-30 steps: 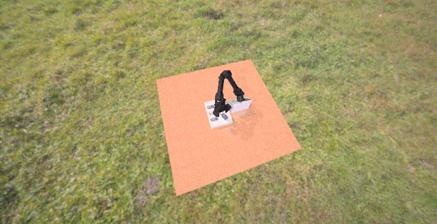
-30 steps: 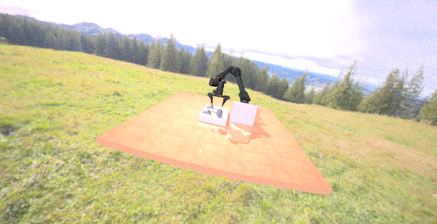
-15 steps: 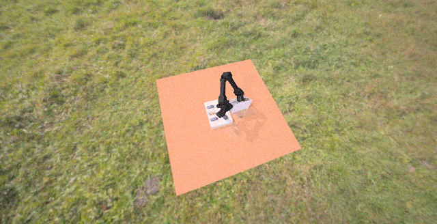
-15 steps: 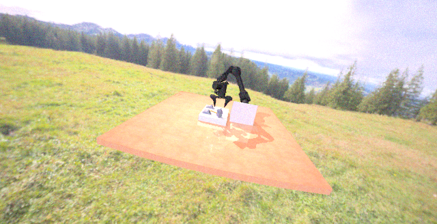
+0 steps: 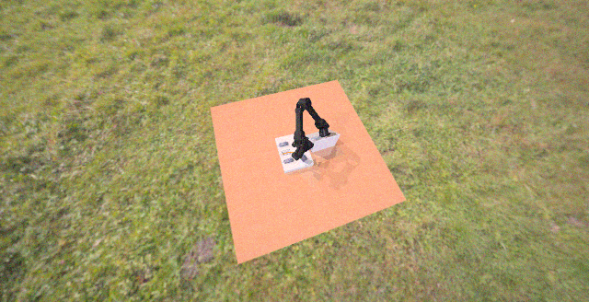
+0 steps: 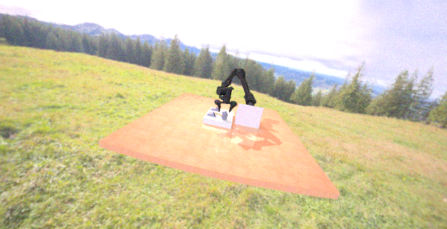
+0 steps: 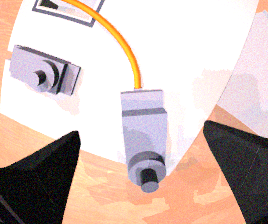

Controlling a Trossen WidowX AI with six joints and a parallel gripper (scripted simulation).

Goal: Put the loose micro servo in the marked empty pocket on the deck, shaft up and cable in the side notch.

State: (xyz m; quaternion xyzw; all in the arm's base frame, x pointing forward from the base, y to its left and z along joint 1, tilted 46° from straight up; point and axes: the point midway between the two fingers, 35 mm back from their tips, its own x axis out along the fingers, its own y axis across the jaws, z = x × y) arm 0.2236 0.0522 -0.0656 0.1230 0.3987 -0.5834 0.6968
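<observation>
Right now the white robot deck is 1 cm behind my gripper tip, 7 cm to the right of it and 8 cm below it.
</observation>
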